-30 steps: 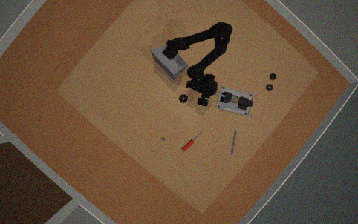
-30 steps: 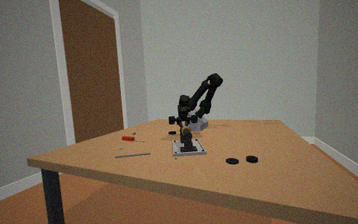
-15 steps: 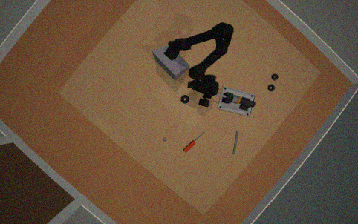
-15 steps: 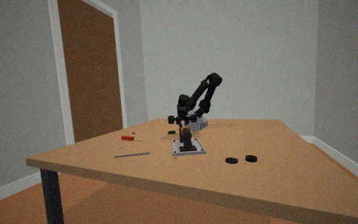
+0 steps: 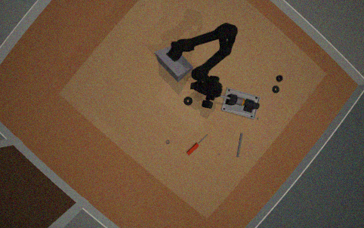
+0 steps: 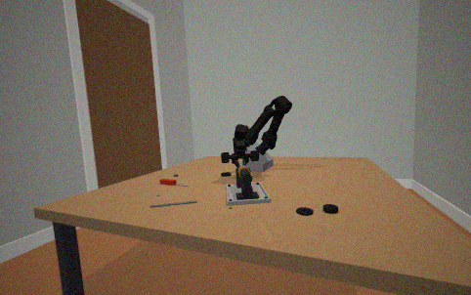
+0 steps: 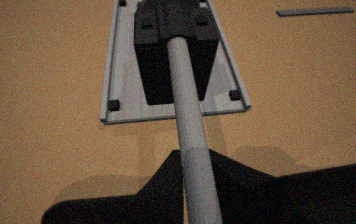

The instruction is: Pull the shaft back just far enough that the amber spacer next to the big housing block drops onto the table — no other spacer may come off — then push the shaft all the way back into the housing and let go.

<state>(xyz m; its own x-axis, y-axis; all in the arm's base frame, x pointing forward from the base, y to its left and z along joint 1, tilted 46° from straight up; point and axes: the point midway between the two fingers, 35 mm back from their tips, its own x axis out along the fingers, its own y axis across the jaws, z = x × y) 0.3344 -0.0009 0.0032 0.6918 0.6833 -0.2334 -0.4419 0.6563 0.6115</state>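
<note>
My gripper tip is 5 cm short of the grey shaft, 3 cm to the right of it and 2 cm below it. The rest, counted from my gripper tip: amber spacer 13 cm ahead, 7 cm to the left, 2 cm above.
</note>
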